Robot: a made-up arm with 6 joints. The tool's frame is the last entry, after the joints.
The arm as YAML. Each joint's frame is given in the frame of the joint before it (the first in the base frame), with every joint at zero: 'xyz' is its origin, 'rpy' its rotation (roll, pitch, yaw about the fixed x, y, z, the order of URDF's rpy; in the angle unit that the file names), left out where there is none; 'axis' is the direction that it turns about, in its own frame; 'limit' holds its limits. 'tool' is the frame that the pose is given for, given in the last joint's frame.
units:
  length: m
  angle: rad
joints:
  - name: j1
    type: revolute
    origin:
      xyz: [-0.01, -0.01, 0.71]
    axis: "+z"
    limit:
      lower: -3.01
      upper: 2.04
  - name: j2
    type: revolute
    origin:
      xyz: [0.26, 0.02, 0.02]
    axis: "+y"
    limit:
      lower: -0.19
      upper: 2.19
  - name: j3
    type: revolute
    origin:
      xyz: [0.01, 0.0, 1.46]
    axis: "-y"
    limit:
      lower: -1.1
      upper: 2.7
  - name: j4
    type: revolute
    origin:
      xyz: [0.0, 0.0, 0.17]
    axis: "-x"
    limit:
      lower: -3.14
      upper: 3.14
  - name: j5
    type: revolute
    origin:
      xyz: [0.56, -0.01, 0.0]
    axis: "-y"
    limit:
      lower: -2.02
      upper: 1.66
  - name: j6
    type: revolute
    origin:
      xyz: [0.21, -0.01, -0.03]
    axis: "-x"
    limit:
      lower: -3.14
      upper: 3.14
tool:
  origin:
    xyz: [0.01, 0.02, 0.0]
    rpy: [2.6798, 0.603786, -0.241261]
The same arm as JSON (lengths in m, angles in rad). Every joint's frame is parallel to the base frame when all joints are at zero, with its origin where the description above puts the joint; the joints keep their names.
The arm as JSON. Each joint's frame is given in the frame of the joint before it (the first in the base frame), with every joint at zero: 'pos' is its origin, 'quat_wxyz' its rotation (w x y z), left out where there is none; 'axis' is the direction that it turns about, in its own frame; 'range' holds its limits. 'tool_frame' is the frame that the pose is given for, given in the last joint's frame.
{
  "length_unit": "m",
  "angle_unit": "rad",
  "joints": [
    {
      "joint": "j1",
      "pos": [
        -0.01,
        -0.01,
        0.71
      ],
      "axis": [
        0.0,
        0.0,
        1.0
      ],
      "range": [
        -3.01,
        2.04
      ]
    },
    {
      "joint": "j2",
      "pos": [
        0.26,
        0.02,
        0.02
      ],
      "axis": [
        0.0,
        1.0,
        0.0
      ],
      "range": [
        -0.19,
        2.19
      ]
    },
    {
      "joint": "j3",
      "pos": [
        0.01,
        0.0,
        1.46
      ],
      "axis": [
        0.0,
        -1.0,
        0.0
      ],
      "range": [
        -1.1,
        2.7
      ]
    },
    {
      "joint": "j4",
      "pos": [
        0.0,
        0.0,
        0.17
      ],
      "axis": [
        -1.0,
        0.0,
        0.0
      ],
      "range": [
        -3.14,
        3.14
      ]
    },
    {
      "joint": "j5",
      "pos": [
        0.56,
        -0.01,
        0.0
      ],
      "axis": [
        0.0,
        -1.0,
        0.0
      ],
      "range": [
        -2.02,
        1.66
      ]
    },
    {
      "joint": "j6",
      "pos": [
        0.21,
        -0.01,
        -0.03
      ],
      "axis": [
        -1.0,
        0.0,
        0.0
      ],
      "range": [
        -3.14,
        3.14
      ]
    }
  ],
  "tool_frame": {
    "pos": [
      0.01,
      0.02,
      0.0
    ],
    "quat_wxyz": [
      0.182082,
      0.930871,
      -0.044298,
      -0.313628
    ]
  }
}

